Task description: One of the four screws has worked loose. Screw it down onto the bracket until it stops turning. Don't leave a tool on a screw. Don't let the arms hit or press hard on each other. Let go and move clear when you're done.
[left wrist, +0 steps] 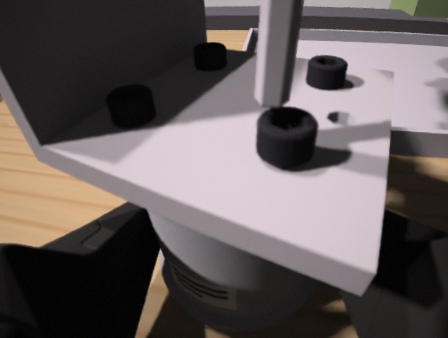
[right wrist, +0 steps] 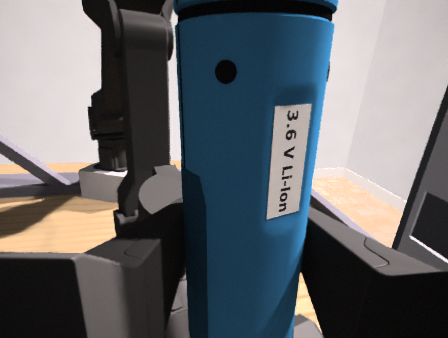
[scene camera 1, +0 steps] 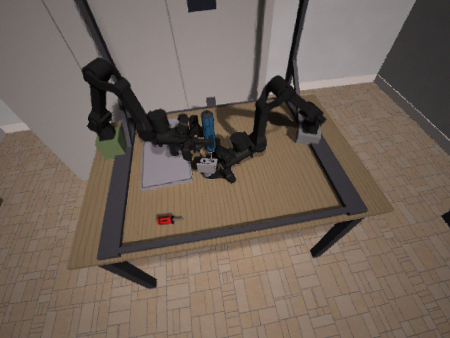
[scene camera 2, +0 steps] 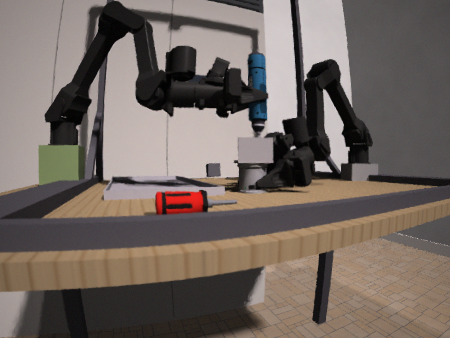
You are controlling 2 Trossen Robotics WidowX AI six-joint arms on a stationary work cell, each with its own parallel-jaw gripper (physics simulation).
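Places are measured from the left arm's base along level axes (x right, y back, z down), in millimetres.
Pixels of known places: left gripper, fingertip midpoint: [scene camera 1: 205, 173] [scene camera 2: 247, 184]; right gripper, fingertip midpoint: [right wrist: 240, 210] [scene camera 1: 214, 137] [scene camera 2: 265, 98]; left arm's base at its link origin: [right wrist: 117, 165] [scene camera 1: 310, 128] [scene camera 2: 358, 163]; right arm's base at its link origin: [scene camera 1: 107, 135].
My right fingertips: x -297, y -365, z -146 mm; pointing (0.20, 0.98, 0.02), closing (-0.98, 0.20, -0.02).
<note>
For each thing: its top centre in the pictures, then the offset to it from my right fingertips.
- upright blue electric screwdriver at its top centre: [scene camera 2: 256, 52] [scene camera 1: 206, 113] dx -4, dy -17, dz -111 mm
- red screwdriver at its top centre: [scene camera 2: 197, 191] [scene camera 1: 169, 218] dx -271, dy -103, dz +175 mm
- shallow grey tray at its top centre: [scene camera 2: 152, 180] [scene camera 1: 165, 148] dx +56, dy -279, dz +188 mm
- small grey box at its top centre: [scene camera 2: 213, 163] [scene camera 1: 210, 98] dx +422, dy -166, dz +147 mm
The white bracket [scene camera 1: 204, 167] [scene camera 2: 255, 150] [left wrist: 210, 170] sits on a round pedestal [scene camera 2: 248, 176] [left wrist: 220, 265]. Four black socket screws show on it in the left wrist view: near right [left wrist: 286, 142], far right [left wrist: 326, 75], and two by the upright wall [left wrist: 131, 107] [left wrist: 210, 56]. The near-right one looks largest; its seating is unclear. My right gripper [scene camera 2: 257, 96] [right wrist: 240, 210] is shut on the upright blue electric screwdriver [scene camera 1: 207, 127] [scene camera 2: 257, 75] [right wrist: 240, 150]. Its bit [left wrist: 277, 55] ends at the near-right screw's far rim; contact is unclear. My left gripper [left wrist: 237, 195] is shut on the pedestal.
A red screwdriver [scene camera 1: 165, 220] [scene camera 2: 181, 202] lies near the front edge. A shallow grey tray [scene camera 1: 165, 186] [scene camera 2: 150, 194] is left of the bracket. A small grey box [scene camera 1: 211, 102] [scene camera 2: 213, 169] stands at the back. The right forearm reaches in above the left gripper, close by.
</note>
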